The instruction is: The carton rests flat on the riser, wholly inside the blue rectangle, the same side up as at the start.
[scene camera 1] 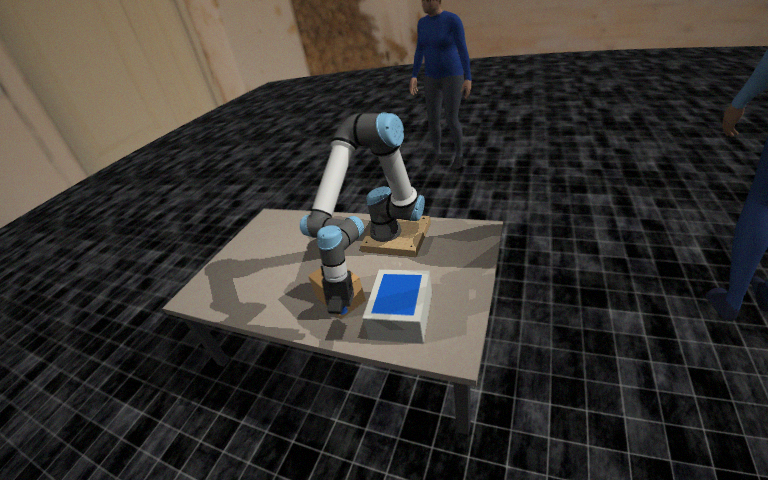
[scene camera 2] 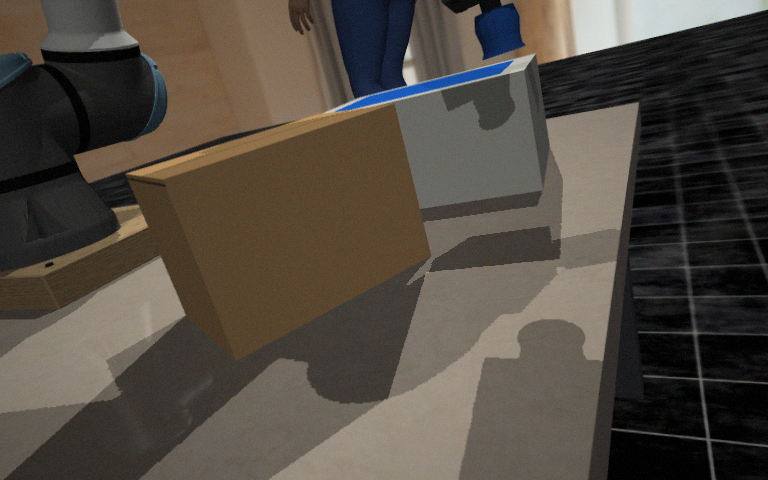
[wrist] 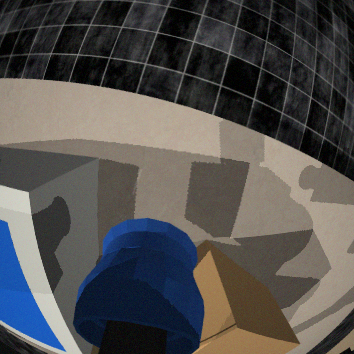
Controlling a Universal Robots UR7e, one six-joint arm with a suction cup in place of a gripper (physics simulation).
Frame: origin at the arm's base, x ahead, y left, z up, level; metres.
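Where they show: hand, its tool point: (scene camera 1: 342,311) (scene camera 2: 505,52) (wrist: 149,256); arm's base, origin of its link: (scene camera 1: 385,232) (scene camera 2: 59,245).
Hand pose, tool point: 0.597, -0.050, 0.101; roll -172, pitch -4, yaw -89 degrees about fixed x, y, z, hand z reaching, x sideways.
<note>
Each offset is from my tool point to the top centre of the thing, as dx, dy, dz. Level surfaces: height alone.
The brown carton {-0.192, -0.091, -0.013} (scene camera 1: 358,295) (scene camera 2: 296,216) (wrist: 242,295) lies on the table just left of the grey riser {-0.106, +0.178, -0.023} (scene camera 1: 394,324) (scene camera 2: 477,150) (wrist: 79,218). The blue rectangle {-0.106, +0.178, -0.023} (scene camera 1: 397,294) (scene camera 2: 425,85) (wrist: 14,298) on top of the riser is bare. My suction cup (scene camera 1: 343,310) (scene camera 2: 497,30) (wrist: 140,281) hangs above the carton's end nearest the riser, apart from it. It holds nothing. In the first scene view the tool hides most of the carton.
The arm's base stands on a wooden plinth (scene camera 1: 399,241) at the back of the table {dz -0.143} (scene camera 1: 271,330) (scene camera 2: 529,335) (wrist: 70,112). A person in blue (scene camera 1: 441,77) stands on the dark tiled floor behind the table. The table's front edge runs close to the carton and riser.
</note>
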